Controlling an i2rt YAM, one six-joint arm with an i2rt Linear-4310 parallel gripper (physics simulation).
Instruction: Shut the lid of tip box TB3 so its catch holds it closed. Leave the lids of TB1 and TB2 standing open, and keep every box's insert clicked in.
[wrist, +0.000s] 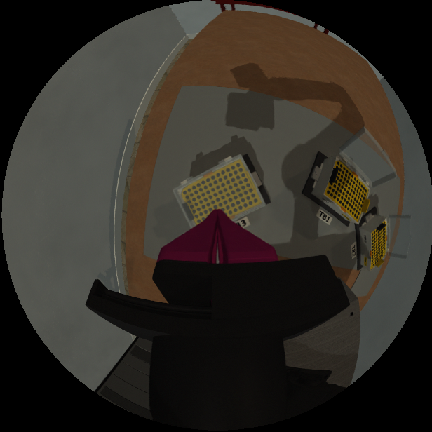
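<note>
Tip box TB3 (222, 188) stands ahead of the fingers, its clear lid lying over the yellow insert. The lid looks down, but whether the catch holds is hidden or too small to tell. My gripper (217, 215) is shut and empty; its magenta fingertips overlap the near edge of TB3 in the view and partly cover its label. Their height above the lid, or any contact, cannot be told. TB1 (347, 191) is at the right with its clear lid (369, 156) standing open. TB2 (378, 245) is at the far right, its lid (400, 237) also open. Their yellow inserts appear inside the boxes.
The boxes stand on a grey mat (172, 120) on a brown wooden table (210, 55). The label of TB1 (324, 217) lies beside that box, and the label of TB2 (353, 250) beside the other. Shadows of the arm fall across mat and table. The table's edge runs along the left.
</note>
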